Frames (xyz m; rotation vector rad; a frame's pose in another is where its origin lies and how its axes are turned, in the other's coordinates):
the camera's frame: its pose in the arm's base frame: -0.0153 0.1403 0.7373 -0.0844 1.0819 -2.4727
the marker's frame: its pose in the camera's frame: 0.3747 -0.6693 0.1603 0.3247 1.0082 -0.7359
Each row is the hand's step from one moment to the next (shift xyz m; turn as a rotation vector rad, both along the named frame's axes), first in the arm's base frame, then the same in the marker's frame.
Working: the arm's base frame: its pose in the marker's frame: -0.1118 0.8003 -1.1753 0.7776 0.7118 -2.2777

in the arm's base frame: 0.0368 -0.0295 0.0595 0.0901 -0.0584 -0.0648
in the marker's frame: -0.0641 -0.0329 0.0240 -0.0756 0.0467 -0.0885
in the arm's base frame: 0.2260 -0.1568 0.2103 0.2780 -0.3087 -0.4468
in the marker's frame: -0.3237 -0.1178 0.0348 -0.2384 0.3890 -0.4051
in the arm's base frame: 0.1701 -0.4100 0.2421 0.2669 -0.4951 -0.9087
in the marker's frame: -0.4751 0.0502 0.1657 -0.2035 0.8158 -0.6596
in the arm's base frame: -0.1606 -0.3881 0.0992 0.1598 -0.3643 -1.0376
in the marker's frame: -0.2017 0.2531 0.2856 -0.0009 0.8532 -0.7120
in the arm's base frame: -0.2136 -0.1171 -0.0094 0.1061 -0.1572 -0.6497
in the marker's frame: 0.0572 0.1641 0.1709 0.0449 0.4850 -0.4699
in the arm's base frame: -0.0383 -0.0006 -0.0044 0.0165 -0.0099 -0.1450
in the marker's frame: 0.0253 0.0177 0.0230 0.0321 0.0943 -0.1071
